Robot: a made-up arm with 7 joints. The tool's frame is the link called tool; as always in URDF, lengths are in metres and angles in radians.
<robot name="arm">
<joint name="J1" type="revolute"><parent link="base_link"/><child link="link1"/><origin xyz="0 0 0.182" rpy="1.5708 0 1.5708"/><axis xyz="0 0 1"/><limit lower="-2.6" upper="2.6" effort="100" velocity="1.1"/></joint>
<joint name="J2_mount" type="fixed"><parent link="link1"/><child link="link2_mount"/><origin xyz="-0.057 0.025 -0.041" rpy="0 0 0"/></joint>
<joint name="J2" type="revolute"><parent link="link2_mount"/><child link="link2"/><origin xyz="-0.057 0.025 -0.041" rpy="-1.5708 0 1.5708"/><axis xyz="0 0 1"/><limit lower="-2.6" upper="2.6" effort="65" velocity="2.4"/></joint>
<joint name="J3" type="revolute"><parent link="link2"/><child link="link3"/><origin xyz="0.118 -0.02 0.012" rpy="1.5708 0 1.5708"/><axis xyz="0 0 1"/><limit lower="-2.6" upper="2.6" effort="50" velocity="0.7"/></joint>
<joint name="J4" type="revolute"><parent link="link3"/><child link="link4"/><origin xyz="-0.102 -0.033 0.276" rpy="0 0 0"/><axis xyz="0 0 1"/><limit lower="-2.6" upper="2.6" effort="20" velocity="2.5"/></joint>
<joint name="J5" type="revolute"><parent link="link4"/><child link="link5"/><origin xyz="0.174 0.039 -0.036" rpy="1.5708 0 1.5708"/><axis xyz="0 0 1"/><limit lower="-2.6" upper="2.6" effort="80" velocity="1"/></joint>
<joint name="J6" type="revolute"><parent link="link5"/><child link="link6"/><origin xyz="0.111 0.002 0.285" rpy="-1.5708 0 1.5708"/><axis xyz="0 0 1"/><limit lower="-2.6" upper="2.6" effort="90" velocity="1.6"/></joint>
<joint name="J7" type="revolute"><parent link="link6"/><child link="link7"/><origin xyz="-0.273 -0.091 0.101" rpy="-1.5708 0 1.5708"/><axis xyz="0 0 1"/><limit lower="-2.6" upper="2.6" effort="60" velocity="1.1"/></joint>
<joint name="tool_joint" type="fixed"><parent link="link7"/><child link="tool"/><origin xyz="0.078 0.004 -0.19" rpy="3.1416 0 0"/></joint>
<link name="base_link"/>
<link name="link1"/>
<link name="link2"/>
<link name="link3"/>
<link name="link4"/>
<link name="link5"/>
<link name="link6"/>
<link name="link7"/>
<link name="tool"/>
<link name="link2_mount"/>
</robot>
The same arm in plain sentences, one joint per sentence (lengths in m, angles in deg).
The arm has seven revolute joints in a row. What follows holds with every joint at zero, and every direction is one of the base frame's.
Joint 1 is mounted 0.1820 m along +z from the base frame's origin and rotates about +x, from -148.97 to 148.97 deg.
Joint 2 is mounted 0.0820 m along -x and 0.1140 m along -y and 0.0500 m along +z from joint 1 and rotates about -y, from -148.97 to 148.97 deg.
Joint 3 is mounted 0.0200 m along +x and 0.0120 m along -y and 0.1180 m along +z from joint 2 and rotates about +z, from -148.97 to 148.97 deg.
Joint 4 is mounted 0.1020 m along +x and 0.0330 m along +y and 0.2760 m along +z from joint 3 and rotates about +z, from -148.97 to 148.97 deg.
Joint 5 is mounted 0.1740 m along -x and 0.0390 m along -y and 0.0360 m along -z from joint 4 and rotates about -x, from -148.97 to 148.97 deg.
Joint 6 is mounted 0.2850 m along -x and 0.1110 m along -y and 0.0020 m along +z from joint 5 and rotates about +y, from -148.97 to 148.97 deg.
Joint 7 is mounted 0.0910 m along -x and 0.1010 m along +y and 0.2730 m along -z from joint 6 and rotates about -z, from -148.97 to 148.97 deg.
The tool frame, which is the frame that the pose is given for, is mounted 0.0780 m along +x and 0.0040 m along -y and 0.1900 m along +z from joint 7; its axes are parallel to the base frame's.

